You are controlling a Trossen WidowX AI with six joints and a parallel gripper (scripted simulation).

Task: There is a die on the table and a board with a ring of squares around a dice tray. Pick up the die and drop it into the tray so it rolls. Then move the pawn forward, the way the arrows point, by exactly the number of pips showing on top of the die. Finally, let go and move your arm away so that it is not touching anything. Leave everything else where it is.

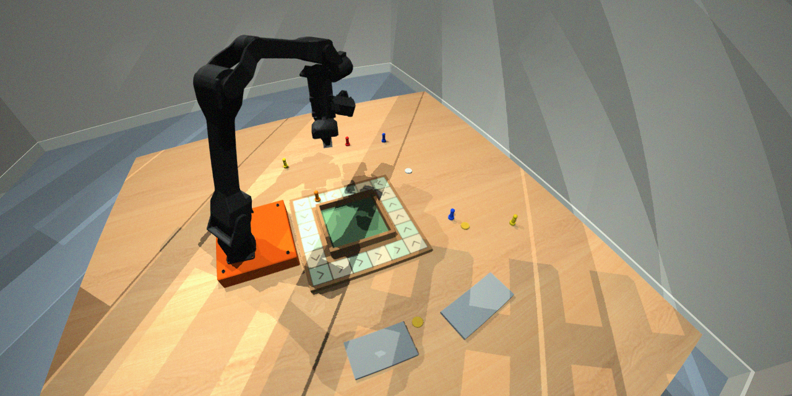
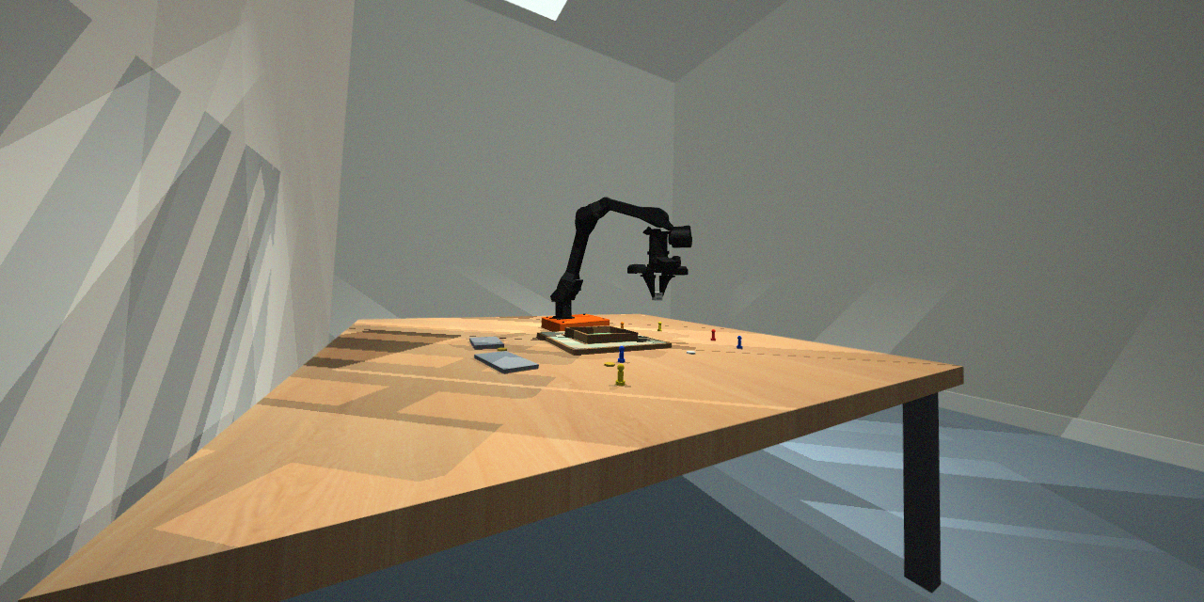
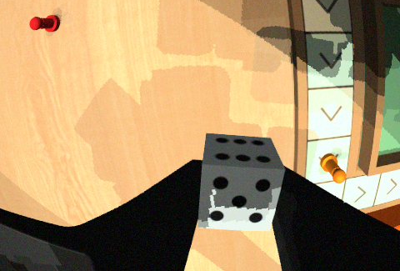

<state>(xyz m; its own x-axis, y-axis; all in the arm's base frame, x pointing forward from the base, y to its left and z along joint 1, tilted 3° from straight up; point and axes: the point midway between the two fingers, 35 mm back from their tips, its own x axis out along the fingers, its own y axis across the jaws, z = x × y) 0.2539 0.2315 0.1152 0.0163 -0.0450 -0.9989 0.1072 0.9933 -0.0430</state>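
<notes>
The orange pawn is 6 cm behind my gripper tip, 9 cm to the right of it and 10 cm below it. From my gripper tip the other things lie so: white disc 22 cm ahead, 4 cm to the right, 13 cm below; grey die right at my gripper tip; green dice tray 2 cm ahead, 20 cm to the right, 12 cm below.
</notes>
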